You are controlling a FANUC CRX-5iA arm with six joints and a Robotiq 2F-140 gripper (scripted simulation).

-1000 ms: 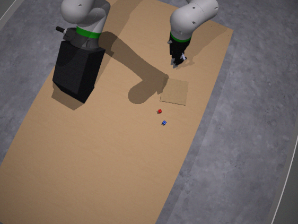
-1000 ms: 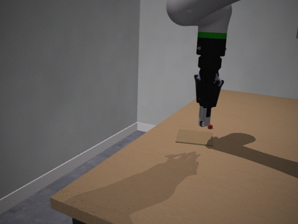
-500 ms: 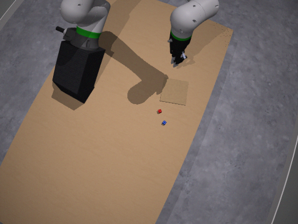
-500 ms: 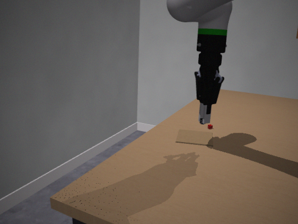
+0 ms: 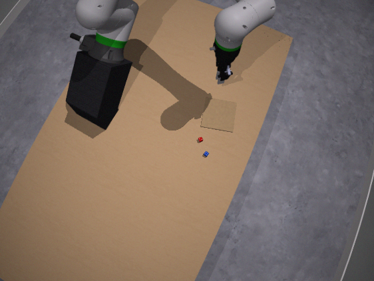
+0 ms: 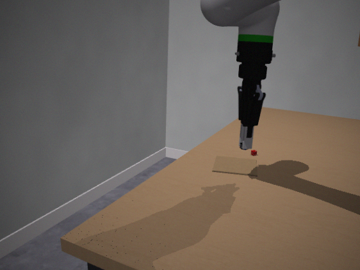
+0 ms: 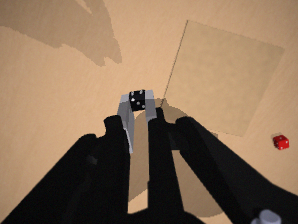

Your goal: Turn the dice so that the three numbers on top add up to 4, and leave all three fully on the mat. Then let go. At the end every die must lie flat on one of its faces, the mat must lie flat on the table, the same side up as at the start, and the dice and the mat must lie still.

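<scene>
Now: hand 13 cm above the tan mat, 10 cm to the left of it and 6 cm short of it. The rest, counted from my hand: red die: 24 cm to the right, 13 cm below, 4 cm ahead; then blue die: 28 cm to the right, 13 cm below, 9 cm ahead; then black die: 3 cm below.
</scene>
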